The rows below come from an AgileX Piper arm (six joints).
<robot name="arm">
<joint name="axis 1" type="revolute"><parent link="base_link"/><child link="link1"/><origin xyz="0.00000 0.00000 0.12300" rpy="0.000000 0.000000 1.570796"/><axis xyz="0 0 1"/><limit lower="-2.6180" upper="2.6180"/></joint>
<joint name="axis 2" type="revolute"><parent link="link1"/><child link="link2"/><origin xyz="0.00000 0.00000 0.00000" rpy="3.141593 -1.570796 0.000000"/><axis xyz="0 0 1"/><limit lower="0.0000" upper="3.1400"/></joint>
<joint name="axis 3" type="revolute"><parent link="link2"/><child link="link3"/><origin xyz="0.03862 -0.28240 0.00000" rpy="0.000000 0.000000 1.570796"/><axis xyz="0 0 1"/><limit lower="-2.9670" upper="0.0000"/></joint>
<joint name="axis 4" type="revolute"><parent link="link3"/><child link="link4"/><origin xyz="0.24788 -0.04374 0.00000" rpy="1.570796 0.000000 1.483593"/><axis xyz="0 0 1"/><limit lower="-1.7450" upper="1.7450"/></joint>
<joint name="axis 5" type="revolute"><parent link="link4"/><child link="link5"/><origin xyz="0.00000 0.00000 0.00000" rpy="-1.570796 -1.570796 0.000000"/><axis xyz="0 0 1"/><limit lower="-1.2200" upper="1.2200"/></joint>
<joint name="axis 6" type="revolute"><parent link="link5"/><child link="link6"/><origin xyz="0.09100 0.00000 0.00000" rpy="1.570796 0.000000 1.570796"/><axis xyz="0 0 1"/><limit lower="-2.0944" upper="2.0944"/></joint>
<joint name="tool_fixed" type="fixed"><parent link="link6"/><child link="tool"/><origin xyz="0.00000 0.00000 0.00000" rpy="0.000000 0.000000 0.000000"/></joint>
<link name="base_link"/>
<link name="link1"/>
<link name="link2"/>
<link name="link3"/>
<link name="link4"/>
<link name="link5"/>
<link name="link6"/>
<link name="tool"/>
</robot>
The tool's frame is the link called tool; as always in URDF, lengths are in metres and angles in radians.
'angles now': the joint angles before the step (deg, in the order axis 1, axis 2, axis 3, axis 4, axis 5, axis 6). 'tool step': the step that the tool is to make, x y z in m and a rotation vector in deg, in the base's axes. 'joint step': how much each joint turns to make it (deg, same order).
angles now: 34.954, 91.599, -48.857, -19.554, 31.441, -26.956
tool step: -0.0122, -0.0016, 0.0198, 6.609, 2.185, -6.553
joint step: -0.007, -4.558, -0.012, 8.112, 2.860, 1.333
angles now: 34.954, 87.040, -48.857, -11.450, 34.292, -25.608
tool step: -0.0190, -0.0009, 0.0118, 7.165, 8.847, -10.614
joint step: -0.007, -3.474, 0.004, 11.453, 6.882, 4.343
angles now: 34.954, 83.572, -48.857, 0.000, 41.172, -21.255
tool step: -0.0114, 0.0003, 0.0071, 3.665, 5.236, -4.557
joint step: -0.008, -1.919, -0.010, 6.055, 4.053, 1.921
